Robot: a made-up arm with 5 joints.
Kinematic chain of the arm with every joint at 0, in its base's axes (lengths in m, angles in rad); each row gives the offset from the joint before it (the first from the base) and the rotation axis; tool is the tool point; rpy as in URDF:
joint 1: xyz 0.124 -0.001 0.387 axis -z
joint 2: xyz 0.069 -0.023 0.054 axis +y
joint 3: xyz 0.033 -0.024 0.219 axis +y
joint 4: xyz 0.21 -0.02 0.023 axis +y
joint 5: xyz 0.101 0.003 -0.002 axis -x
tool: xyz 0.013 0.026 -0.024 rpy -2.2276 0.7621 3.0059
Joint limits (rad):
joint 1: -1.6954..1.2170
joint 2: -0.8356..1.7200
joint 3: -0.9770..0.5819
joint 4: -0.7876..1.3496
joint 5: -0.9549..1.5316
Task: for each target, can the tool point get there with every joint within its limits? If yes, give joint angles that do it. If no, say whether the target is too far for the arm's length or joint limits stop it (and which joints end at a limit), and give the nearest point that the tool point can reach.
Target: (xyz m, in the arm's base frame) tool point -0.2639 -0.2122 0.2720
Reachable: no: joint limits stop it (at a limit: joint 1, joint 5) | nearest point 0.0645 -0.0909 0.2720 | short by 0.350 m
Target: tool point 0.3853 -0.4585 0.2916
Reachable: yes | joints 0.9899 1.1217 -0.2441 -0.4081 -0.2666
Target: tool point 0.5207 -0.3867 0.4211
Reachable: yes | joints 0.7119 0.8827 -0.2224 -0.6251 -0.2502
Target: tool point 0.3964 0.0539 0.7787
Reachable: yes | joints -0.4961 -0.6259 0.2894 -0.3777 1.3387
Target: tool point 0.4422 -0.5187 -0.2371
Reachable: no: too far | nearest point 0.3541 -0.3753 0.0822 | short by 0.361 m
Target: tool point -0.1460 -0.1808 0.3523
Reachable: no: joint limits stop it (at a limit: joint 1, joint 3, joint 4, joint 5) | nearest point 0.0700 -0.1059 0.2853 | short by 0.238 m
